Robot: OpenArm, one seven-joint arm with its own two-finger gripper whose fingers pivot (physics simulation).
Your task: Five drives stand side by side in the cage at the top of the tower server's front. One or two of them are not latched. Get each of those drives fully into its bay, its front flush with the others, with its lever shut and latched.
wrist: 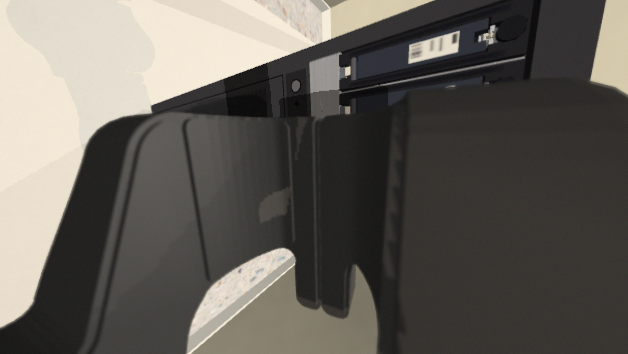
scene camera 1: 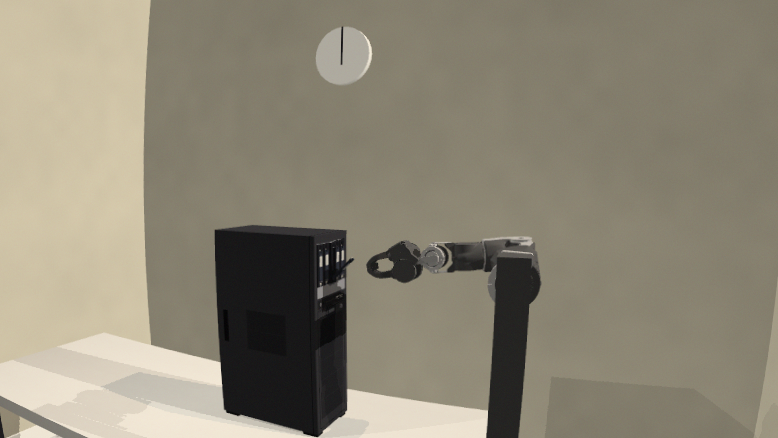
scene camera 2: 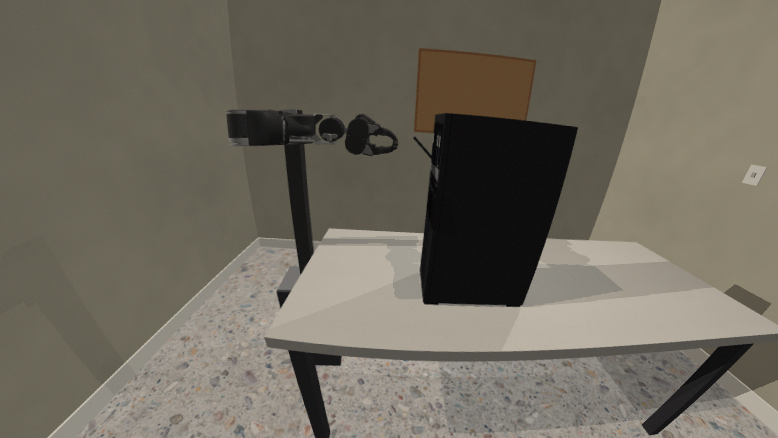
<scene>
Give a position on a black tower server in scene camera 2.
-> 488, 217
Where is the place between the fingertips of my gripper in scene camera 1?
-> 370, 267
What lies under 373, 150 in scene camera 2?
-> My gripper.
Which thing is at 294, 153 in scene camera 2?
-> An arm's dark post.
</scene>
